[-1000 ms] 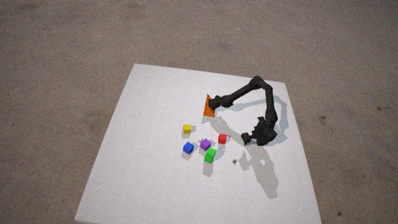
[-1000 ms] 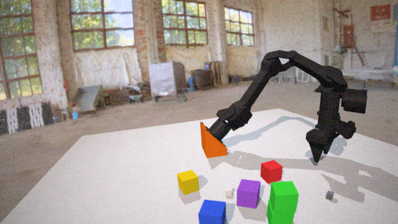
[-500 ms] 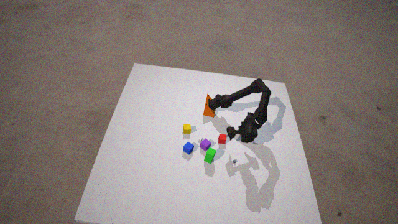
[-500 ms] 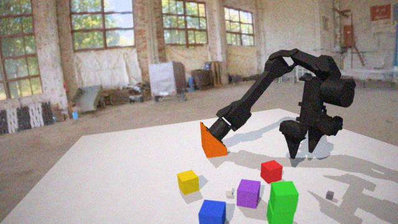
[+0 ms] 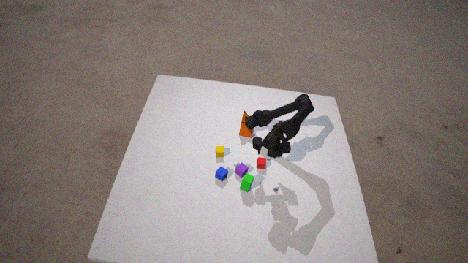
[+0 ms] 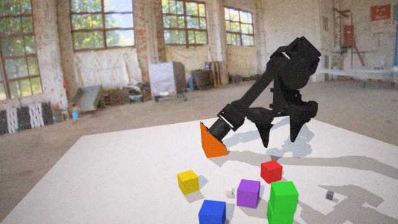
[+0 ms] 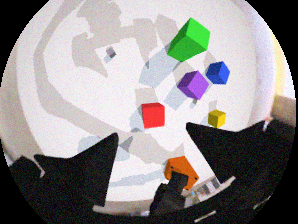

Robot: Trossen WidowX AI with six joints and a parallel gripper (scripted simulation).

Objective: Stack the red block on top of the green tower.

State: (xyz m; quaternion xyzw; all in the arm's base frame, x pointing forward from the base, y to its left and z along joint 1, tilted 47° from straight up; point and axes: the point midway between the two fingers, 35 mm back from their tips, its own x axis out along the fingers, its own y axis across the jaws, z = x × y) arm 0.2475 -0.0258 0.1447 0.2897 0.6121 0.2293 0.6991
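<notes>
Now: gripper tip 80 mm above the red block, 10 mm to the left of it and 10 mm past it. From my gripper tip the other things lie so: purple cube 120 mm to the right, 80 mm below, 50 mm ahead; tiny grey cube 140 mm ahead, 100 mm below, 60 mm to the left; blue cube 220 mm to the right, 80 mm below, 80 mm ahead.
</notes>
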